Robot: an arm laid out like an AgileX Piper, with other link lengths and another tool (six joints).
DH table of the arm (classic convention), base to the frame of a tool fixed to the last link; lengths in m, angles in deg. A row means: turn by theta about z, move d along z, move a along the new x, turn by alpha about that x. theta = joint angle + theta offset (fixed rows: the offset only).
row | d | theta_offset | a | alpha
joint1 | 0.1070 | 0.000 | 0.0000 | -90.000
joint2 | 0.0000 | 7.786 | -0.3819 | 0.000
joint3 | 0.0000 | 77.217 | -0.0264 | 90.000
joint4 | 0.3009 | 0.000 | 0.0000 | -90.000
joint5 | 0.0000 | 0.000 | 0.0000 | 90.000
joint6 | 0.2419 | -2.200 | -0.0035 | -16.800
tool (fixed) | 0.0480 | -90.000 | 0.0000 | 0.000
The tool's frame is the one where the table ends.
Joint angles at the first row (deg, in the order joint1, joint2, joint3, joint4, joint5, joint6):
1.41 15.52 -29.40 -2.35 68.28 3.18
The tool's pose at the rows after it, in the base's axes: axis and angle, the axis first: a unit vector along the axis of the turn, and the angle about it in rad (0 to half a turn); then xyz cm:
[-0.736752 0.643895 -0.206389 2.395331 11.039 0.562 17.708]
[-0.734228 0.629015 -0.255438 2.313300 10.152 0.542 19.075]
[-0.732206 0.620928 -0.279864 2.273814 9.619 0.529 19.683]
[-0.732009 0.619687 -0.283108 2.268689 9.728 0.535 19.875]
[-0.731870 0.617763 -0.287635 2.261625 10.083 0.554 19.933]
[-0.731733 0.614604 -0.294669 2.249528 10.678 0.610 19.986]
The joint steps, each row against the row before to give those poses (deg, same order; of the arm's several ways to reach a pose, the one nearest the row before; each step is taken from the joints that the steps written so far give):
0.00 -5.94 0.00 0.00 -0.38 0.00
0.00 -7.00 0.00 0.00 -0.18 0.00
0.00 -3.52 0.00 0.00 0.00 0.00
0.00 -0.03 0.00 0.00 -0.43 0.00
0.00 0.00 0.55 0.00 -1.21 0.00
0.00 0.00 0.99 0.05 -2.04 0.00

